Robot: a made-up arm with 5 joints. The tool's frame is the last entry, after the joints.
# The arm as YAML. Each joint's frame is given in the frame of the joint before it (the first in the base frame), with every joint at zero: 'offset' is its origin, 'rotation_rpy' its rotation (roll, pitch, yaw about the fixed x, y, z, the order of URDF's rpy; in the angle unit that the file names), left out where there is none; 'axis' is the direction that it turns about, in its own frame. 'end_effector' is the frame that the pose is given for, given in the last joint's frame.
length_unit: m
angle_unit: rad
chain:
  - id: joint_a
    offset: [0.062, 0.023, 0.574]
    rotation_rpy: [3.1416, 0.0, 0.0]
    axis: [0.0, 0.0, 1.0]
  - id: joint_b
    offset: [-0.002, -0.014, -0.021]
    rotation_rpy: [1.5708, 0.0, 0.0]
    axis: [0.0, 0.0, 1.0]
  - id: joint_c
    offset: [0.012, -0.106, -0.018]
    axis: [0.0, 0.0, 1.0]
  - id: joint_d
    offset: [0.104, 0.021, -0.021]
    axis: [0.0, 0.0, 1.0]
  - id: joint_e
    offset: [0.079, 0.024, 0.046]
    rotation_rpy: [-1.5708, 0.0, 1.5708]
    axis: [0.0, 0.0, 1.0]
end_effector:
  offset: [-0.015, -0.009, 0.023]
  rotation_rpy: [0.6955, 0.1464, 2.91]
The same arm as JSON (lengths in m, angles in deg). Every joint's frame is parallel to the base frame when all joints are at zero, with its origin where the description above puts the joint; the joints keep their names.
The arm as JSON. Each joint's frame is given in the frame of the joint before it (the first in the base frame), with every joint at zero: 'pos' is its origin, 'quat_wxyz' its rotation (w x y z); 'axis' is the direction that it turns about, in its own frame. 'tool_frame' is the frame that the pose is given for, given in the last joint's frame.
{"length_unit": "m", "angle_unit": "deg", "joints": [{"joint": "joint_a", "pos": [0.062, 0.023, 0.574], "quat_wxyz": [1.0, 0.0, 0.0, 0.0], "axis": "-z"}, {"joint": "joint_b", "pos": [-0.002, 0.014, 0.021], "quat_wxyz": [1.0, 0.0, 0.0, 0.0], "axis": "+y"}, {"joint": "joint_c", "pos": [0.012, -0.018, 0.106], "quat_wxyz": [1.0, 0.0, 0.0, 0.0], "axis": "+y"}, {"joint": "joint_d", "pos": [0.104, -0.021, -0.021], "quat_wxyz": [1.0, 0.0, 0.0, 0.0], "axis": "+y"}, {"joint": "joint_e", "pos": [0.079, 0.046, -0.024], "quat_wxyz": [1.0, 0.0, 0.0, 0.0], "axis": "-x"}], "tool_frame": {"pos": [-0.023, 0.009, 0.015], "quat_wxyz": [0.67705, 0.338445, -0.635997, 0.150223]}}
